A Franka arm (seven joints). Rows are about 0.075 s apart.
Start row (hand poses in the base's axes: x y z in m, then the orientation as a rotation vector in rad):
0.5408, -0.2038, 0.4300, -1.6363, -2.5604, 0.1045
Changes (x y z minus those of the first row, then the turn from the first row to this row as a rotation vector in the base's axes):
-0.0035, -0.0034, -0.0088, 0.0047, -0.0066, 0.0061
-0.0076, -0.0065, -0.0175, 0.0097, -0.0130, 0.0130
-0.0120, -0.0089, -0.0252, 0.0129, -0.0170, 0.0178
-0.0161, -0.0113, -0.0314, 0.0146, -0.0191, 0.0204
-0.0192, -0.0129, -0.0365, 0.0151, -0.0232, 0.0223
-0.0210, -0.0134, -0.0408, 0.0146, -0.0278, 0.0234
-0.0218, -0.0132, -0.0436, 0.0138, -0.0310, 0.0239
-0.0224, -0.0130, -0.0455, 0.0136, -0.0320, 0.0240
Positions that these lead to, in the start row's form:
0.5373, -0.2072, 0.4212, -1.6301, -2.5686, 0.0936
0.5332, -0.2103, 0.4125, -1.6225, -2.5772, 0.0826
0.5288, -0.2127, 0.4048, -1.6172, -2.5830, 0.0756
0.5247, -0.2151, 0.3986, -1.6142, -2.5860, 0.0719
0.5216, -0.2167, 0.3935, -1.6135, -2.5904, 0.0681
0.5198, -0.2172, 0.3892, -1.6144, -2.5949, 0.0652
0.5190, -0.2170, 0.3864, -1.6155, -2.5979, 0.0637
0.5184, -0.2168, 0.3845, -1.6159, -2.5988, 0.0631

